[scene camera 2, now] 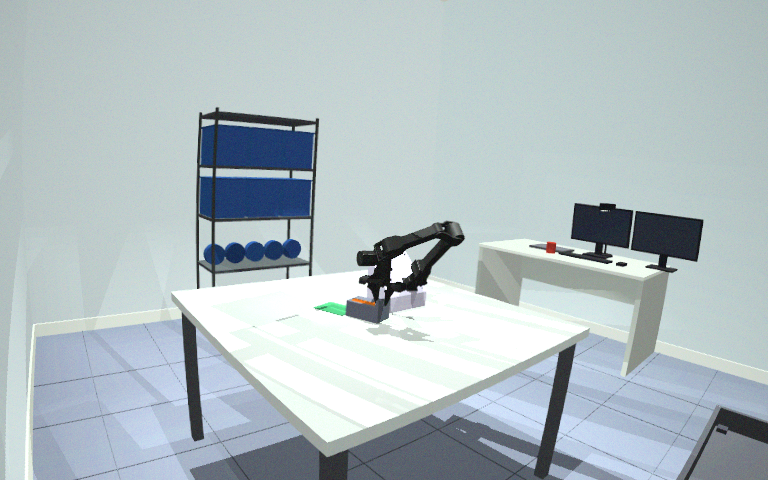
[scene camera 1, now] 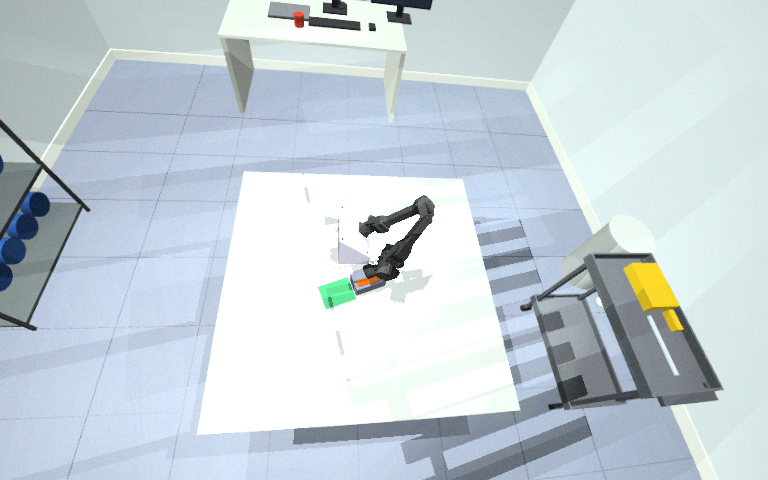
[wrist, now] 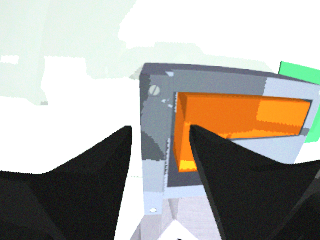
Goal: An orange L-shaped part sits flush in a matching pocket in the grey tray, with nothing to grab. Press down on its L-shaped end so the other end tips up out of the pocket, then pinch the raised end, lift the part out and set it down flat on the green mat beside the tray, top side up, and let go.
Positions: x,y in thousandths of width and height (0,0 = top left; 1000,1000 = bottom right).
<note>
I see my gripper (scene camera 2: 495,634), an orange L-shaped part (wrist: 727,485) and a green mat (scene camera 1: 441,609).
My gripper is seen too in the wrist view (wrist: 505,548).
</note>
